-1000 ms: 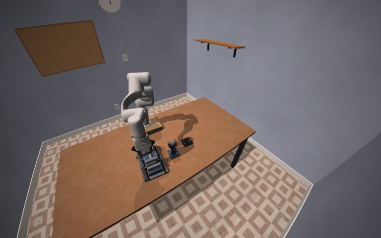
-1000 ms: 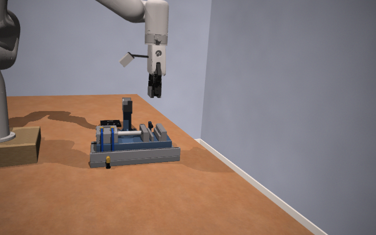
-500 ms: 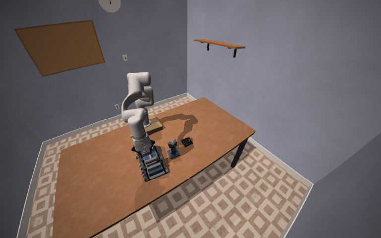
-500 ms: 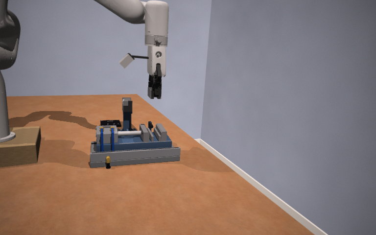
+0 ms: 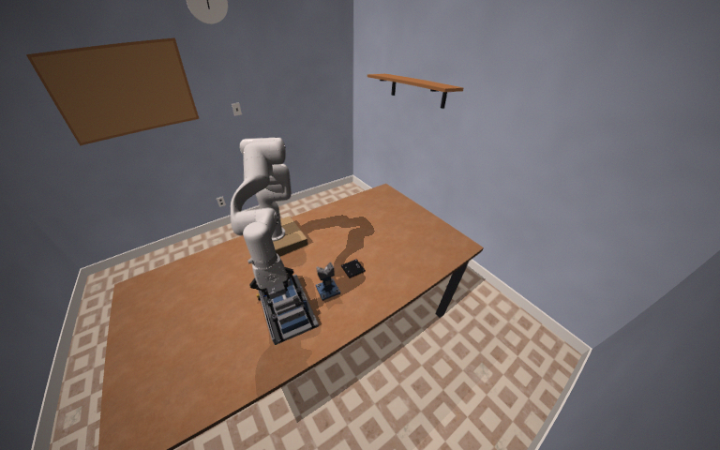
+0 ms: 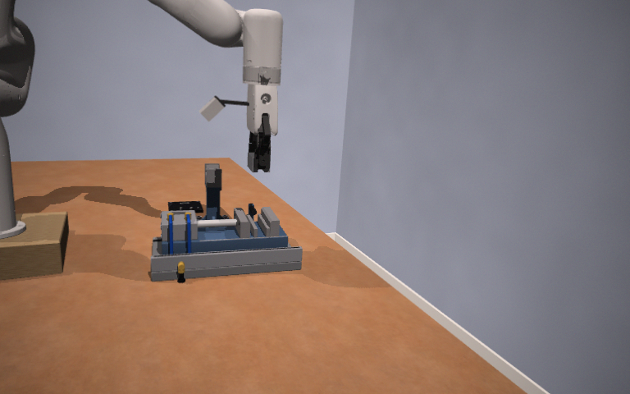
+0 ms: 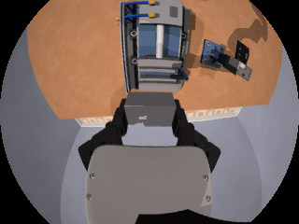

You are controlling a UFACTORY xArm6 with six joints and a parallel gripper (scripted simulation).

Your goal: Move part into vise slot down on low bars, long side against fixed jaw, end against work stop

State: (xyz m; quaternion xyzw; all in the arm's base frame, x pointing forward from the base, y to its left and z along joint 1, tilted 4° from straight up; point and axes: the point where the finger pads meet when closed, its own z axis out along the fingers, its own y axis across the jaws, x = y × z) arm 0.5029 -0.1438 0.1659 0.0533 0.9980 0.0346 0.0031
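Now: hand 15 cm above the fixed jaw, 4 cm short of it and 2 cm to the right of it. Round my hand: part: 2 cm below; moving jaw: 15 cm below, 3 cm behind, 2 cm to the left; black work stop: 14 cm below, 7 cm to the left, 1 cm ahead.
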